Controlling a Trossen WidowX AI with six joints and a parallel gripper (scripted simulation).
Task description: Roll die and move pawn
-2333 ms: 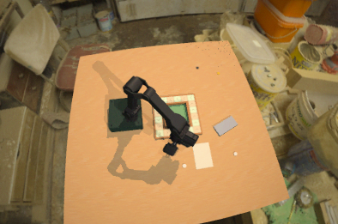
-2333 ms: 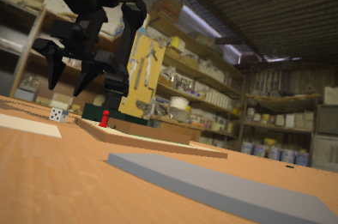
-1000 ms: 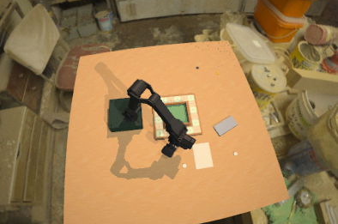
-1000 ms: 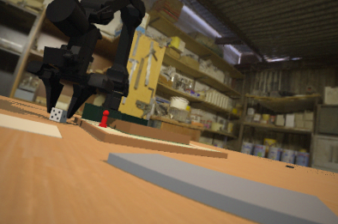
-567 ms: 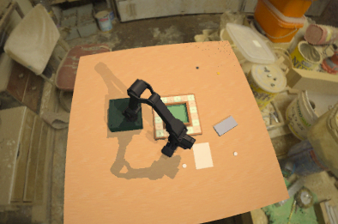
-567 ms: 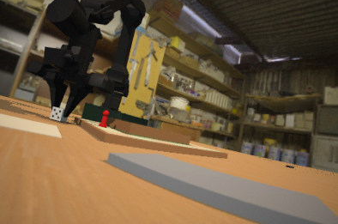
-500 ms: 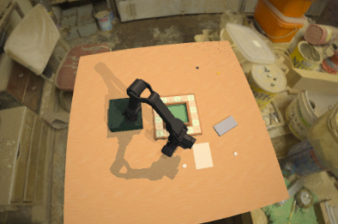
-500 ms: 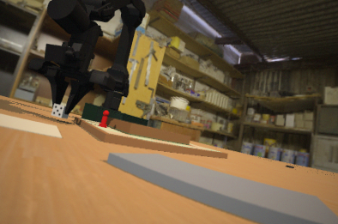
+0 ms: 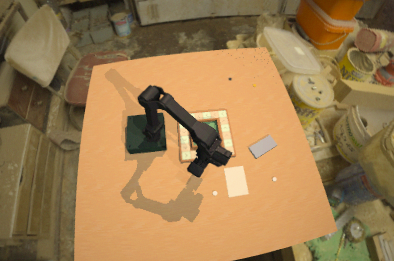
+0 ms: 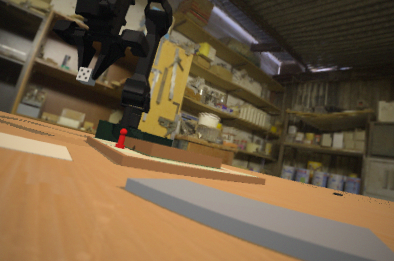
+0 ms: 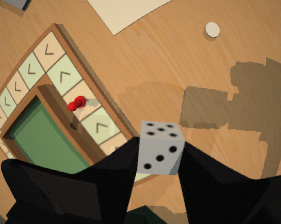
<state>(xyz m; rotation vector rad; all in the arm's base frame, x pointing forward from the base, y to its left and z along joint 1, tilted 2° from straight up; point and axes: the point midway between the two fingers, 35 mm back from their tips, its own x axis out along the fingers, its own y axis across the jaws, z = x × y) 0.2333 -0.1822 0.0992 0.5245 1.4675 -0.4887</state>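
Right now my gripper tip is 90 mm above the red pawn, 80 mm to the right of it and 60 mm short of it. Also, from my gripper tip: green dice tray 190 mm to the left, 110 mm below, 30 mm ahead; cream card 160 mm ahead, 120 mm below, 80 mm to the right; white die right at my gripper tip.
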